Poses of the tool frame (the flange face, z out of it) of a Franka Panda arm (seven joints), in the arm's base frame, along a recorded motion.
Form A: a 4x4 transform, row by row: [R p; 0 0 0 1], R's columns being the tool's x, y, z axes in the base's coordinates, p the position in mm. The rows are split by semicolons.
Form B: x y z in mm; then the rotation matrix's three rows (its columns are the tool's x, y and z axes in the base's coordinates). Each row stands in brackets. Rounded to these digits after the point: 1 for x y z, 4 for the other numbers.
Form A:
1: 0.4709 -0.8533 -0.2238 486.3; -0.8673 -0.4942 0.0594 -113.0; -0.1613 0.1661 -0.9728 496.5; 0 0 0 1
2: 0.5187 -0.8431 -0.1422 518.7; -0.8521 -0.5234 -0.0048 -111.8; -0.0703 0.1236 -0.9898 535.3; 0 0 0 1
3: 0.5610 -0.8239 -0.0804 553.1; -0.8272 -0.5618 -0.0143 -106.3; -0.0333 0.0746 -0.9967 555.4; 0 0 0 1
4: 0.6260 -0.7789 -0.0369 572.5; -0.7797 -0.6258 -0.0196 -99.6; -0.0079 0.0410 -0.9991 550.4; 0 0 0 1
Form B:
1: [486.3 -113.0 496.5], [[0.4709 -0.8533 -0.2238], [-0.8673 -0.4942 0.0594], [-0.1613 0.1661 -0.9728]]
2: [518.7 -111.8 535.3], [[0.5187 -0.8431 -0.1422], [-0.8521 -0.5234 -0.0048], [-0.0703 0.1236 -0.9898]]
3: [553.1 -106.3 555.4], [[0.5610 -0.8239 -0.0804], [-0.8272 -0.5618 -0.0143], [-0.0333 0.0746 -0.9967]]
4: [572.5 -99.6 550.4], [[0.6260 -0.7789 -0.0369], [-0.7797 -0.6258 -0.0196], [-0.0079 0.0410 -0.9991]]
